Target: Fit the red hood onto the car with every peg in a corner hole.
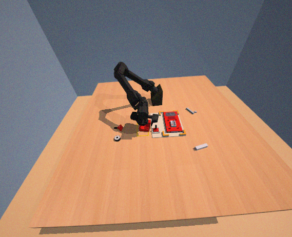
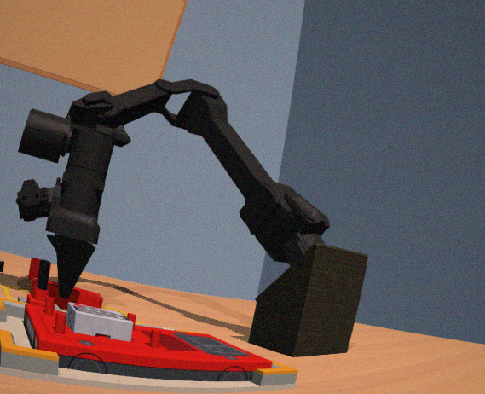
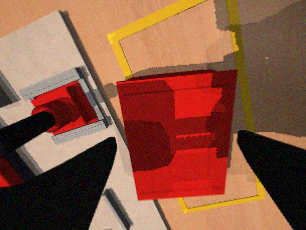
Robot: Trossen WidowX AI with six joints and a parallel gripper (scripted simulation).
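My gripper tip is now 40 mm short of the grey engine block and 200 mm to the right of it. Round my gripper tip: black wheel: 70 mm ahead, 210 mm to the right, 10 mm below; white jig plate: 10 mm ahead, 170 mm to the left, 10 mm below; red hood: right at my gripper tip.
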